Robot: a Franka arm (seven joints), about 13 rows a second.
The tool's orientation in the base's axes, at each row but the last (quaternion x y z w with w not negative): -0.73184, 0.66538, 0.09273, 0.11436; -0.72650, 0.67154, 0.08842, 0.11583; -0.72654, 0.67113, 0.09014, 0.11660; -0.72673, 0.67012, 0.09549, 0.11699; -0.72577, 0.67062, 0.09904, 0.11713; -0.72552, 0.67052, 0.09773, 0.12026; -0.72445, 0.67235, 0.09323, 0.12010; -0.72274, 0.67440, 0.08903, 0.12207; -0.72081, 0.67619, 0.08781, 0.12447; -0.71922, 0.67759, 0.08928, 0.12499
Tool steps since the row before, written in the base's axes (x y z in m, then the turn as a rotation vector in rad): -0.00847, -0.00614, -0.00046, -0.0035, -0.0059, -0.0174; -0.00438, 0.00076, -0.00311, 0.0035, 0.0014, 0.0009; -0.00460, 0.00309, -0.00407, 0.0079, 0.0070, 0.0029; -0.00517, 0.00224, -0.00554, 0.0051, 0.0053, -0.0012; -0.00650, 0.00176, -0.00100, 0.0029, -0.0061, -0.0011; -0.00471, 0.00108, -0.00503, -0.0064, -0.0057, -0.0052; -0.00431, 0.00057, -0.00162, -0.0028, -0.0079, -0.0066; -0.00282, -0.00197, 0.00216, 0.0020, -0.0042, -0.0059; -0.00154, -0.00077, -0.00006, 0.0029, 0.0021, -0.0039; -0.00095, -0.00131, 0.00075, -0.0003, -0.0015, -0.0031
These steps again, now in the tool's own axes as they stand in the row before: 0.00516, 0.00899, -0.00148, 0.0103, 0.0048, 0.0149; -0.00020, 0.00446, 0.00308, -0.0013, -0.0036, -0.0004; -0.00216, 0.00456, 0.00467, -0.0069, -0.0085, -0.0005; -0.00093, 0.00522, 0.00586, -0.0043, -0.0054, 0.0028; -0.00190, 0.00639, 0.00140, 0.0064, -0.0024, -0.0008; 0.00011, 0.00483, 0.00503, 0.0065, 0.0070, 0.0031; -0.00040, 0.00434, 0.00160, 0.0093, 0.0036, 0.0039; 0.00103, 0.00281, -0.00275, 0.0059, -0.0014, 0.0045; 0.00064, 0.00158, -0.00024, -0.0006, -0.0028, 0.0045; 0.00096, 0.00097, -0.00115, 0.0023, 0.0006, 0.0025
